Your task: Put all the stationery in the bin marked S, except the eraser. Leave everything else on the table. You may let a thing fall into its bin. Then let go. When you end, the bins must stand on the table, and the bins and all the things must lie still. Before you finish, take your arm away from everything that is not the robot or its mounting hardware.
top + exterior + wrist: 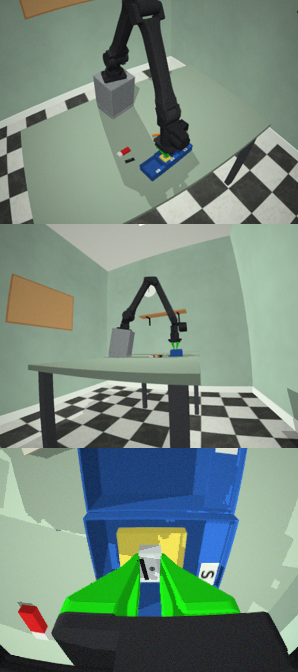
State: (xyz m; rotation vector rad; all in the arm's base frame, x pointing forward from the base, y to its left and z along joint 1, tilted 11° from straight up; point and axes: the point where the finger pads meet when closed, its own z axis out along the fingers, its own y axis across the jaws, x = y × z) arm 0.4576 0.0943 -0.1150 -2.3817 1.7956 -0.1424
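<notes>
Now: hand 1 cm short of the blue bin row and 1 cm above it. From my hand the other things lie so: orange pen-like item 15 cm behind, 3 cm below, 2 cm to the left; then yellow pad 2 cm below; then white domino 11 cm behind, 8 cm to the left, 3 cm below.
</notes>
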